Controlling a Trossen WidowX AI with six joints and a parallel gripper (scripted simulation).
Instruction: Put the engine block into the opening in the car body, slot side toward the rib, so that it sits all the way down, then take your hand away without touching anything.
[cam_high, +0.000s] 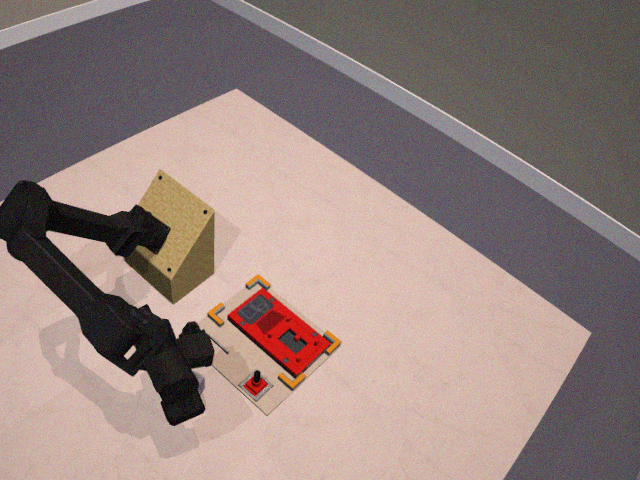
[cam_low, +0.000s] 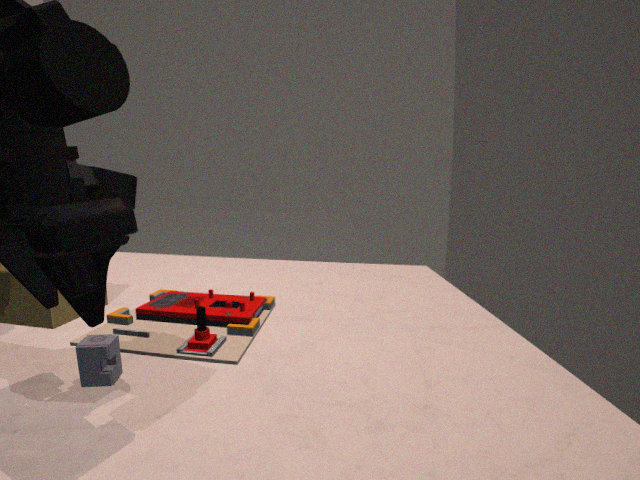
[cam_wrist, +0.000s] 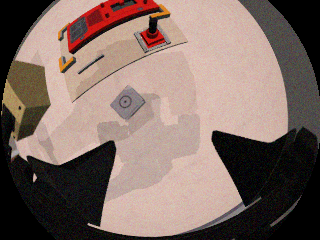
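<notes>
Now: gripper tip 70 mm above the grey engine block, 50 mm to the right of it and 10 mm past it. From my gripper tip the other things lie so: black peg (140 mm to the left, 70 mm ahead, 60 mm below).
</notes>
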